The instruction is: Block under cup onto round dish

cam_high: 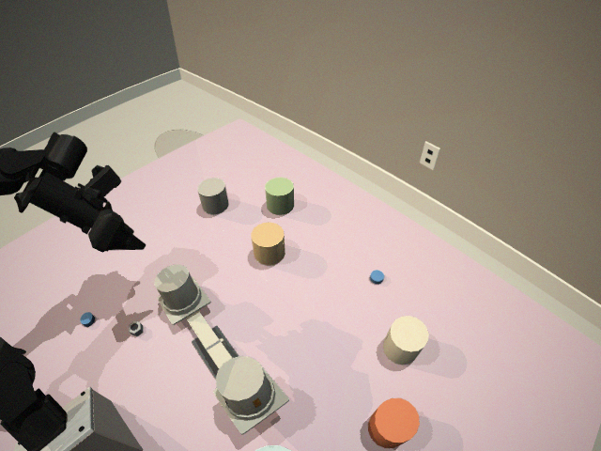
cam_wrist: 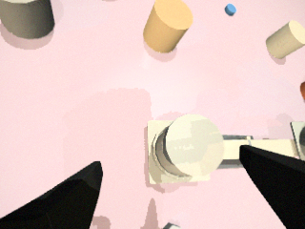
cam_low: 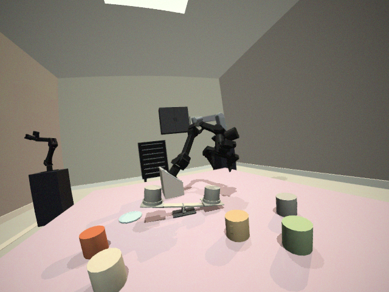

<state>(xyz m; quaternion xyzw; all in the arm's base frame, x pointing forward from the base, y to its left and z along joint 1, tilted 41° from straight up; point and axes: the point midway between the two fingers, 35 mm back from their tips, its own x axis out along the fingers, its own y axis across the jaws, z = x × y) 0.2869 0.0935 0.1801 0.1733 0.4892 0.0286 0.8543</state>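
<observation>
My gripper tip is now 1 cm short of the grey block, 8 cm to the left of it and 12 cm above it. From my gripper tip the other things lie so: tan cup 23 cm ahead, 13 cm to the right, 12 cm below; then nut 10 cm behind, 5 cm to the right, 15 cm below; then green cup 36 cm ahead, 1 cm to the right, 12 cm below.
</observation>
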